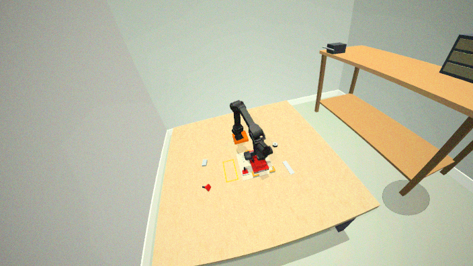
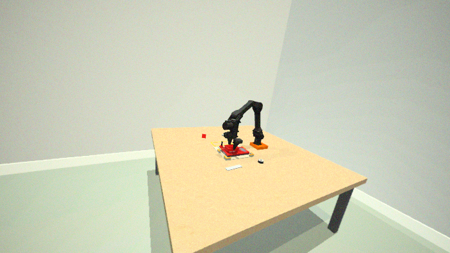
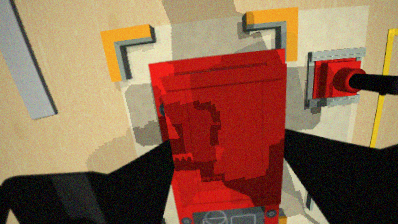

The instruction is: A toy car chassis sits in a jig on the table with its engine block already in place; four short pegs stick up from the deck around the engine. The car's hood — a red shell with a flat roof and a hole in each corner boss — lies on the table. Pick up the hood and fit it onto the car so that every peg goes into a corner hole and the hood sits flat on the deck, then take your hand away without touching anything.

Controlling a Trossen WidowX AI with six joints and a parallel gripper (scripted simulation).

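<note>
The red hood lies right at my gripper tip. From my gripper tip the other things lie so: jig 40 mm below, 30 mm behind, 10 mm to the right; grey strip 170 mm to the left, 120 mm ahead, 50 mm below; grey engine block 30 mm below.
</note>
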